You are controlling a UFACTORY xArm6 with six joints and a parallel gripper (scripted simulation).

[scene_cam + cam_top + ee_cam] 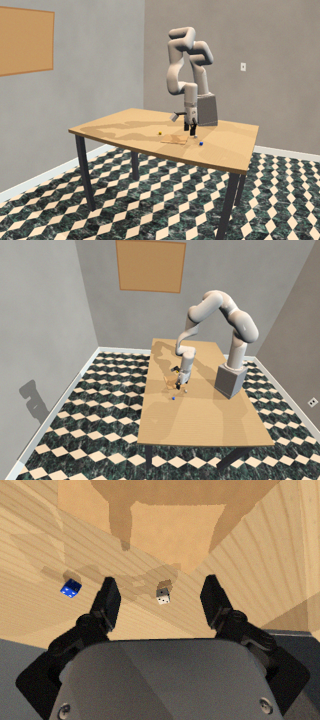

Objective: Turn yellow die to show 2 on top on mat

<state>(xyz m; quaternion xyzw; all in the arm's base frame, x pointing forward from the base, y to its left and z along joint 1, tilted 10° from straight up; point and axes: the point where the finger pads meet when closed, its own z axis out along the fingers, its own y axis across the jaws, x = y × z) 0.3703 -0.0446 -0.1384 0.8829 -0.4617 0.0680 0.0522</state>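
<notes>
The white die is 3 cm behind my hand, 4 cm to the left of it and 4 cm below it. Also, from my hand: yellow die (2 cm behind, 19 cm to the right, 4 cm below); then blue die (8 cm ahead, 9 cm to the left, 4 cm below); then tan mat (4 cm ahead, 8 cm to the right, 4 cm below).
</notes>
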